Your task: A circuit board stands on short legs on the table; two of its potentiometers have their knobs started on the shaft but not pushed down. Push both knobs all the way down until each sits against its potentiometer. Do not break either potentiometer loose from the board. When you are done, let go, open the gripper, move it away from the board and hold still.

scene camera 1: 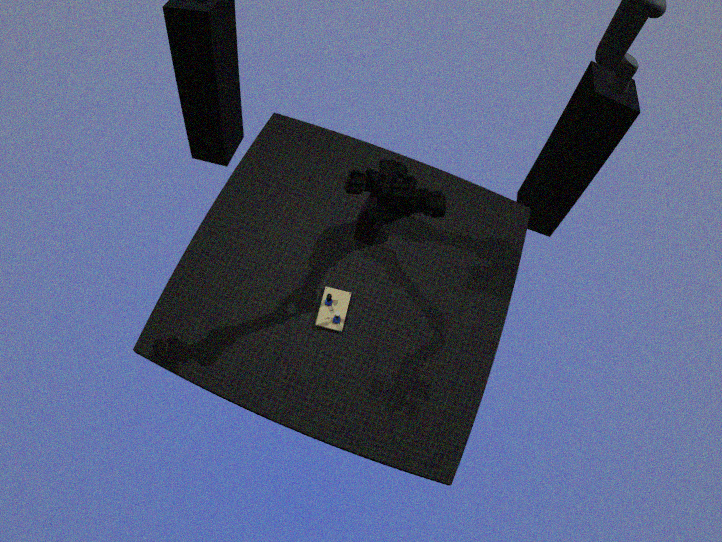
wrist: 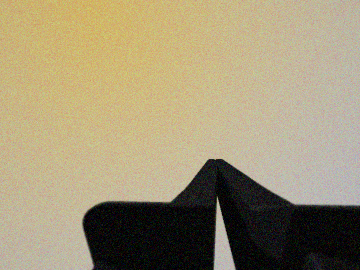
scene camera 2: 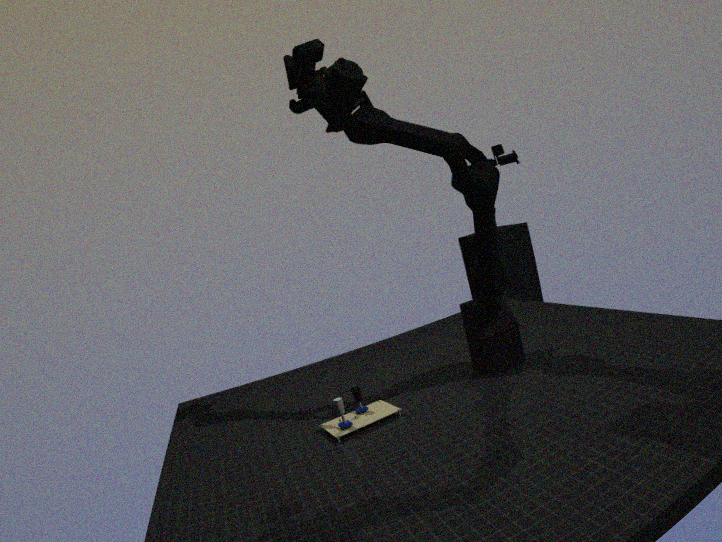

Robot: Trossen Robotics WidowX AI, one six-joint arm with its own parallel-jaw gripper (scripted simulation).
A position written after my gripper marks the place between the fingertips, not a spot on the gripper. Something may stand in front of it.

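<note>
Nothing's in my gripper (scene camera 2: pixel 285 56), and it's shut. You'd also find the gripper (scene camera 1: pixel 367 169) from another camera, and the wrist view has that same gripper (wrist: pixel 214 166) too.
</note>
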